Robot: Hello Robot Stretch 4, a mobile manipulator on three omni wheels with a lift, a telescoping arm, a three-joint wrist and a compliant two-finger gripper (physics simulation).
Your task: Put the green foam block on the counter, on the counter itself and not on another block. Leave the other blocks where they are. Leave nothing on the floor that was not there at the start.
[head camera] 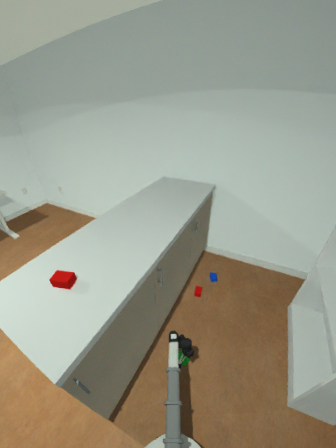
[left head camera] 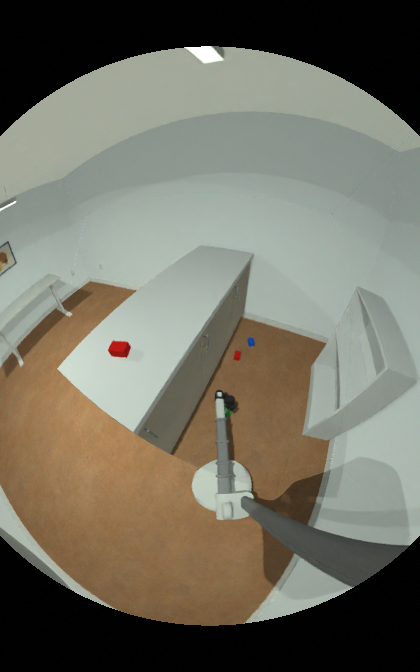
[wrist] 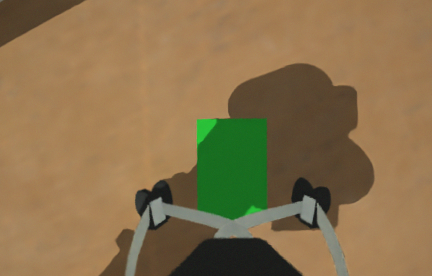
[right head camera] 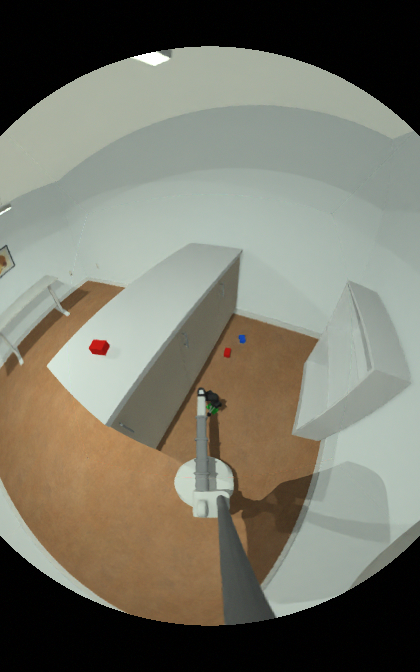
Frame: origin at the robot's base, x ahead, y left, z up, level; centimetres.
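Seen in the pictures: gripper, fingertip midpoint: point(head camera: 185, 360) point(wrist: 231, 195).
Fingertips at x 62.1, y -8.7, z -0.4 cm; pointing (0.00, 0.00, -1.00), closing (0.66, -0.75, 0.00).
Note:
Pixels of each thing's top centre, then the offset from my fingertips to it. Level surfaces: height alone.
- green foam block at its top centre: point(wrist: 231, 171) dx +2.0, dy +1.7, dz +2.2 cm
- counter at its surface level: dz +88.6 cm
- smaller red block at its top centre: point(head camera: 198, 290) dx +63.1, dy -15.8, dz +2.2 cm
- blue block at its top centre: point(head camera: 213, 275) dx +81.5, dy -34.4, dz +2.2 cm
The green foam block point(wrist: 232, 165) point(head camera: 184, 358) point(left head camera: 228, 413) point(right head camera: 212, 410) lies on the floor beside the counter's front; the arm and gripper partly cover it in the head views. My gripper point(wrist: 231, 195) is open above it. In the wrist view one fingertip is left of the block and the other right, with space on both sides, and the block's lower end reaches between them. The counter point(head camera: 130, 235) point(left head camera: 170, 310) point(right head camera: 155, 310) has a white top. A red block point(head camera: 63, 279) point(left head camera: 119, 349) point(right head camera: 99, 347) rests on it near the left end.
A smaller red block point(head camera: 198, 291) point(left head camera: 237, 355) point(right head camera: 227, 352) and a blue block point(head camera: 213, 277) point(left head camera: 251, 342) point(right head camera: 242, 339) lie on the floor farther along the counter's front. A white shelf unit point(left head camera: 320, 431) point(right head camera: 307, 431) stands at the right. A white bench point(left head camera: 25, 300) stands at the far left.

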